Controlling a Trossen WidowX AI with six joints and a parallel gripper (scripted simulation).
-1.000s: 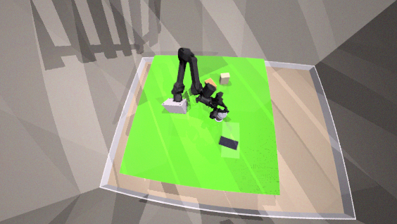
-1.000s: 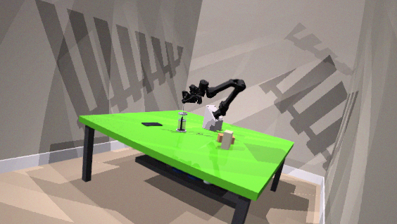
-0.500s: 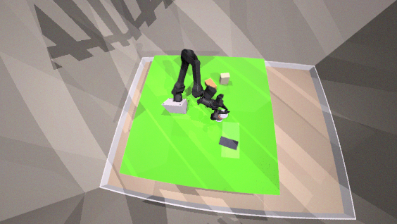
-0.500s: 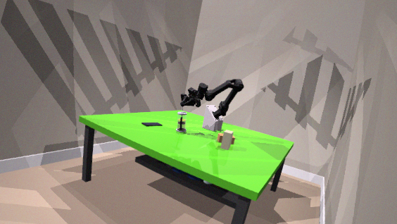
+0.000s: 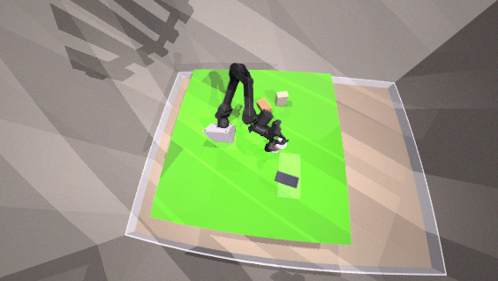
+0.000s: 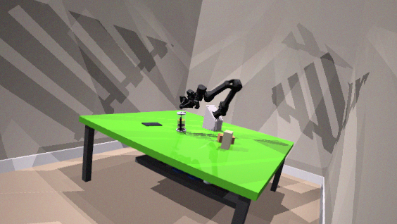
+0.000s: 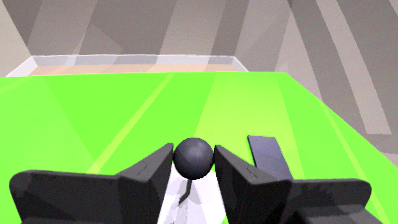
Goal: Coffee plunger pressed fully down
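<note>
The coffee press is 1 cm behind my gripper tip, 1 cm to the left of it and 9 cm below it. The rest, counted from my gripper tip: dark flat slab: 7 cm ahead, 19 cm to the right, 18 cm below; orange block: 17 cm behind, 32 cm to the left, 16 cm below.
</note>
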